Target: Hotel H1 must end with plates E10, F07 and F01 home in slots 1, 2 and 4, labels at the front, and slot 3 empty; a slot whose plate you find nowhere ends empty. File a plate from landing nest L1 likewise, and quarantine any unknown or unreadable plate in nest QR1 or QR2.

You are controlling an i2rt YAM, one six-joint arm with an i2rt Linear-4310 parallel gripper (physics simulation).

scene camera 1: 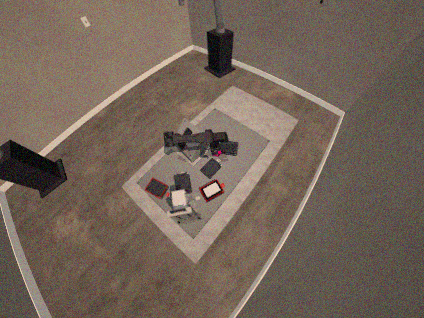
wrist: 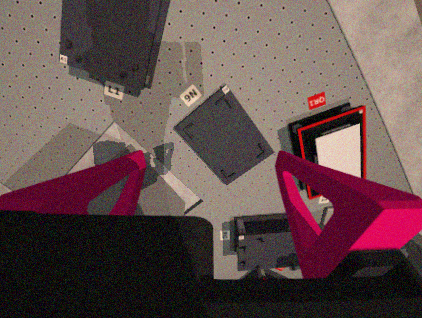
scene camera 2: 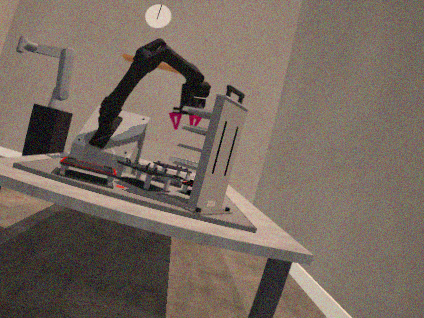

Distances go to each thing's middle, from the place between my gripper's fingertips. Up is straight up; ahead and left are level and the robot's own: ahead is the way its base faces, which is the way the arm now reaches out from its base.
Labels:
I see the dark nest (wrist: pixel 221 132) 7 cm to the right of my hand and 22 cm below it.

